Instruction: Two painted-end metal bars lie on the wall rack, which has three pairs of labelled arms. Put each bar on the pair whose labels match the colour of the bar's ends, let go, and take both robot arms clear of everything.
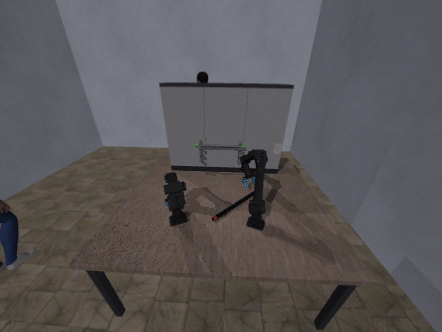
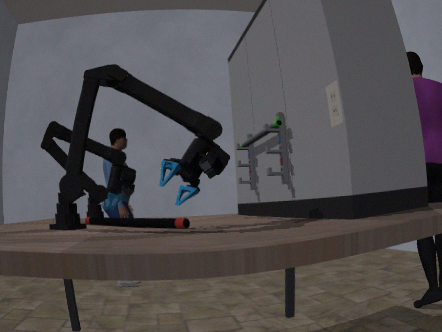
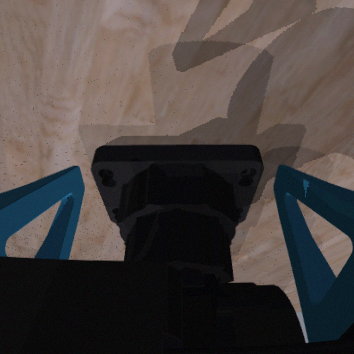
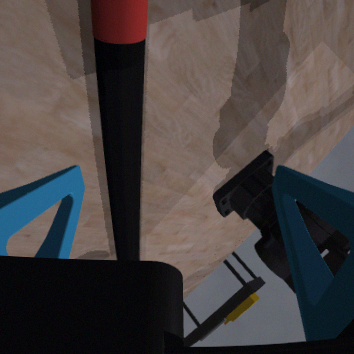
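Pixels of known places: left gripper, fingertip midpoint: [image 2: 108, 210] [image 3: 178, 175]; right gripper, fingertip midpoint: [image 1: 251, 186] [image 2: 169, 195] [image 4: 177, 175]; left arm's base at its link origin: [image 1: 178, 220] [image 3: 177, 181]; right arm's base at its link origin: [image 1: 255, 223] [image 2: 68, 228] [image 4: 241, 181].
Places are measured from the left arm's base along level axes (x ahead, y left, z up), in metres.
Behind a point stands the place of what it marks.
A black bar with red ends [image 1: 234, 206] @(y -0.447, x -0.031, z 0.021 m) [image 2: 140, 222] @(y -0.565, x 0.012, z 0.017 m) [image 4: 122, 125] @(y -0.643, x 0.065, z 0.029 m) lies slantwise on the table. A grey bar with green ends [image 1: 220, 147] @(y -0.535, x 0.530, z 0.323 m) [image 2: 260, 134] @(y -0.589, x 0.507, z 0.317 m) rests across the top arms of the wall rack [image 2: 286, 172] @(y -0.742, x 0.478, z 0.157 m). Blue labels show at the middle arms and red labels at the lowest arms, both pairs bare. My right gripper [image 1: 248, 183] @(y -0.657, x 0.076, z 0.097 m) [image 2: 170, 194] @(y -0.657, x 0.076, z 0.097 m) [image 4: 177, 175] @(y -0.657, x 0.076, z 0.097 m) is open and empty, above the table near one end of the red-ended bar. My left gripper [image 1: 167, 203] [image 3: 178, 175] @(y -0.001, x 0.074, z 0.054 m) is open and empty near its own arm's base, away from both bars.
The grey wall panel [image 1: 225, 117] @(y -0.592, x 0.553, z 0.606 m) [image 2: 300, 75] @(y -0.921, x 0.409, z 0.445 m) stands behind the table [image 1: 200, 257] @(y -0.081, x -0.343, z 0.000 m) [image 2: 225, 260] @(y -1.217, x -0.126, z -0.015 m) and carries the rack and an outlet [image 1: 277, 148] @(y -1.095, x 0.333, z 0.302 m) [image 2: 334, 103] @(y -1.097, x 0.332, z 0.300 m). Both arm bases stand on the table, the right one beside the red-ended bar. People stand beyond the table.
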